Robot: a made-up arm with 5 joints. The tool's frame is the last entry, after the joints.
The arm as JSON. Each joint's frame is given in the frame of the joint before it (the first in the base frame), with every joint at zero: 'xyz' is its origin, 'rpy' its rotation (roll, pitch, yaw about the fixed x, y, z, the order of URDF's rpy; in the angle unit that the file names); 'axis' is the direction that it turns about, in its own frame. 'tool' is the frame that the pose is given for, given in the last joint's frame.
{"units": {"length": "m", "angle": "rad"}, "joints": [
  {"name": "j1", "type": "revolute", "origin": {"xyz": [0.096, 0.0, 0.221], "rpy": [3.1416, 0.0, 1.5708]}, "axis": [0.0, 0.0, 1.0]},
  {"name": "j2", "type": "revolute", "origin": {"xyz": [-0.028, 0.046, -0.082], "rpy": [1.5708, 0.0, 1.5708]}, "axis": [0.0, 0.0, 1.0]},
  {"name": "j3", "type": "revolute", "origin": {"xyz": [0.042, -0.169, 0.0], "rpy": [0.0, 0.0, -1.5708]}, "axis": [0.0, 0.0, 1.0]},
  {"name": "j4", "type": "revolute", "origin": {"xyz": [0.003, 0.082, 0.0], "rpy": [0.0, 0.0, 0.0]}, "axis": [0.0, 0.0, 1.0]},
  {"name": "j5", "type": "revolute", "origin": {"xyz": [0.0, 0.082, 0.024], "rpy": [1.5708, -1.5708, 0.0]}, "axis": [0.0, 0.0, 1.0]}
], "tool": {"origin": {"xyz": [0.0, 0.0, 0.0], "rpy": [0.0, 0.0, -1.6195]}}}
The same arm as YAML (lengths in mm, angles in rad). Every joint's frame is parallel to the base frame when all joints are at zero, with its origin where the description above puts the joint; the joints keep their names.
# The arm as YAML. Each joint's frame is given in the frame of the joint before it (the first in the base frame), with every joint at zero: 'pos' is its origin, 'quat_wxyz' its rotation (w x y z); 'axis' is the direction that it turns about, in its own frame. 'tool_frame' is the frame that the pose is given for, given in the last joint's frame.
length_unit: mm
angle_unit: rad
joints:
  - joint: j1
    pos: [96.0, 0.0, 221.0]
    quat_wxyz: [1.0, 0.0, 0.0, 0.0]
    axis: "-z"
  - joint: j2
    pos: [46.0, -28.0, 82.0]
    quat_wxyz: [1.0, 0.0, 0.0, 0.0]
    axis: "+y"
  - joint: j3
    pos: [42.0, 0.0, 169.0]
    quat_wxyz: [1.0, 0.0, 0.0, 0.0]
    axis: "+y"
  - joint: j4
    pos: [82.0, 0.0, 3.0]
    quat_wxyz: [1.0, 0.0, 0.0, 0.0]
    axis: "+y"
  - joint: j5
    pos: [82.0, 24.0, 0.0]
    quat_wxyz: [1.0, 0.0, 0.0, 0.0]
    axis: "-x"
tool_frame:
  pos: [0.0, 0.0, 0.0]
  quat_wxyz: [0.7069, 0.017218, -0.706895, -0.017218]

